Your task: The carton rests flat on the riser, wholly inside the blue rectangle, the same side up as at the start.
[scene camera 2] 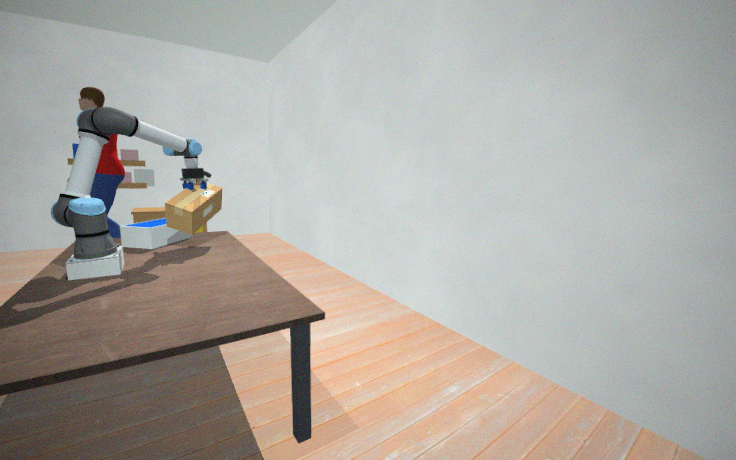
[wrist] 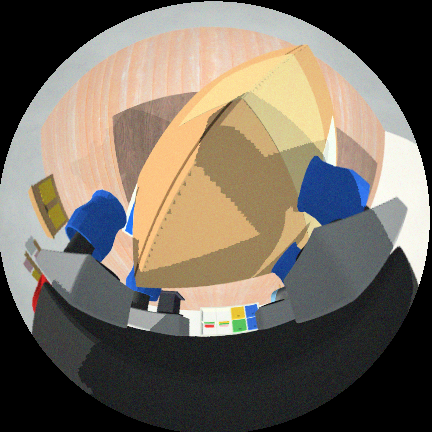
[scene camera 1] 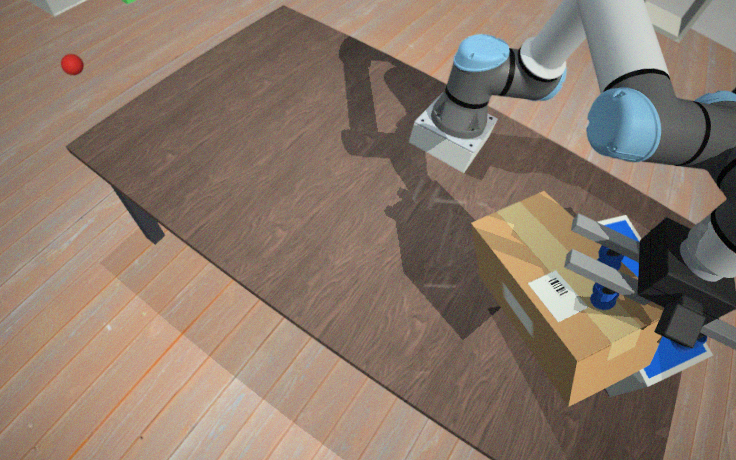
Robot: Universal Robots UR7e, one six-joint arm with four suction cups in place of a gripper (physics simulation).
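Where they show: hand, tool point: [wrist: 208, 235]; arm's base, link origin: [scene camera 2: 96, 253] [scene camera 1: 458, 120].
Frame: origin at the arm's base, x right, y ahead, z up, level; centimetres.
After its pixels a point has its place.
Note:
The brown carton [scene camera 1: 613, 374] {x -42.5, y 57.8, z 17.9 cm} [scene camera 2: 189, 216] {x -15.6, y 40.4, z 11.6 cm} [wrist: 200, 210] hangs tilted under my gripper [scene camera 1: 604, 287] [scene camera 2: 195, 184] {x -40.4, y 48.6, z 25.0 cm} [wrist: 330, 192], with its taped, barcode-labelled face up. Two blue cups are at its top; the other two reach past its edge in the wrist view. The gripper is shut on the carton. The low grey riser [scene camera 1: 626, 384] {x -57.4, y 48.3, z -1.1 cm} [scene camera 2: 143, 237] {x -37.0, y 20.0, z -1.5 cm} stands on the table beneath and behind it. Parts of the blue rectangle [scene camera 1: 673, 359] {x -63.4, y 41.0, z 4.1 cm} [scene camera 2: 151, 222] {x -54.8, y 25.9, z 4.1 cm} [wrist: 130, 222] {x -66.6, y 38.0, z 4.1 cm} show beside the carton, which overhangs one side of it. The carton hides the rest of the riser's top.
The arm's white base [scene camera 1: 445, 149] {x -0.6, y 8.9, z -3.4 cm} [scene camera 2: 94, 268] {x 8.9, y -0.8, z -4.2 cm} stands on the brown table [scene camera 1: 244, 162] {x 43.2, y 38.1, z -7.9 cm} [scene camera 2: 189, 303] {x 56.9, y 25.6, z -7.9 cm}. A person in a red top [scene camera 2: 110, 157] stands behind the arm. Wall shelves [scene camera 2: 134, 185] are behind. A red ball [scene camera 1: 72, 64] lies on the floor.

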